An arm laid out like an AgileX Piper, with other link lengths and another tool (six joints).
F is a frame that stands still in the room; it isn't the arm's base.
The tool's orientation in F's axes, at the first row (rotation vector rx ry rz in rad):
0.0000 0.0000 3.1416
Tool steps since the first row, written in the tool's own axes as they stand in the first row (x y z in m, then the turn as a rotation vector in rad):
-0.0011 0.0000 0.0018 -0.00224 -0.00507 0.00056
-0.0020 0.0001 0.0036 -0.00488 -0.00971 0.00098
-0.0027 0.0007 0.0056 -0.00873 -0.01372 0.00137
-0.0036 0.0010 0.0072 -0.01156 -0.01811 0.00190
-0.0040 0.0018 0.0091 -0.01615 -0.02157 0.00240
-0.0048 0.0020 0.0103 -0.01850 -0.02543 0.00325
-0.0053 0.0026 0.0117 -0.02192 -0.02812 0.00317
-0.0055 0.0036 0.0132 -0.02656 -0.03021 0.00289
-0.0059 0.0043 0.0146 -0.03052 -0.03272 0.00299
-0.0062 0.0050 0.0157 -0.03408 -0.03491 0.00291
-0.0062 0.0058 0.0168 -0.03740 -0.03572 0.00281
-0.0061 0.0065 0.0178 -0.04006 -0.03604 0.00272
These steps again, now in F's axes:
0.0011 0.0000 0.0018 0.00224 0.00507 0.00056
0.0020 -0.0001 0.0036 0.00488 0.00971 0.00098
0.0027 -0.0007 0.0056 0.00873 0.01372 0.00137
0.0036 -0.0010 0.0072 0.01156 0.01811 0.00190
0.0040 -0.0018 0.0091 0.01615 0.02157 0.00240
0.0048 -0.0020 0.0103 0.01850 0.02543 0.00325
0.0053 -0.0026 0.0117 0.02192 0.02812 0.00317
0.0055 -0.0036 0.0132 0.02656 0.03021 0.00289
0.0059 -0.0043 0.0146 0.03052 0.03272 0.00299
0.0062 -0.0050 0.0157 0.03408 0.03491 0.00291
0.0062 -0.0058 0.0168 0.03740 0.03572 0.00281
0.0061 -0.0065 0.0178 0.04006 0.03604 0.00272

